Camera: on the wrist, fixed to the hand. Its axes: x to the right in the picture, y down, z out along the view.
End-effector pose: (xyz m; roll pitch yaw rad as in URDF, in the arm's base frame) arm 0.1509 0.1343 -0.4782 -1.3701 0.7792 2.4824
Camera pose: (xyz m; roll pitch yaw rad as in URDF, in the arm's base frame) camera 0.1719 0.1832 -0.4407 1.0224 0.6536 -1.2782
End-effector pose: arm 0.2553 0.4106 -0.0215 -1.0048 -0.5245 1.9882
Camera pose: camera 0.3201 0.4150 -0.0167 -0.7624 0.6323 -3.1107
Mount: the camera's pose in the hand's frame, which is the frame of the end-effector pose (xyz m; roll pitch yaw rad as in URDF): -0.0169 -0.0456 -0.0433 -0.1319 -0.2782 1.6049
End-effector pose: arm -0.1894 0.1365 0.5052 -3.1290 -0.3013 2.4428
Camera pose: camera -0.1961 0.0833 0.5421 -2.9595 0.2875 0.9281
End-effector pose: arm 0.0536 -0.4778 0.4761 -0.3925 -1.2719 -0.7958
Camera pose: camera 0.0233 -0.5307 0.4533 -1.3958 0.0649 0.6755
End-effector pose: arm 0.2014 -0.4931 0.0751 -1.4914 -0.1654 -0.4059
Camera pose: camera 0.1613 -0.5268 0.1138 -0.4933 1.1912 0.8300
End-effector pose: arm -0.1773 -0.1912 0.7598 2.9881 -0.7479 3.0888
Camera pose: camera -0.1433 -0.2448 0.7746 -2.5148 0.1138 1.5791
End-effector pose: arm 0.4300 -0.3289 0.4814 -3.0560 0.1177 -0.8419
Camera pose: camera 0.4536 -0.2927 0.5301 2.8810 0.3570 -2.4921
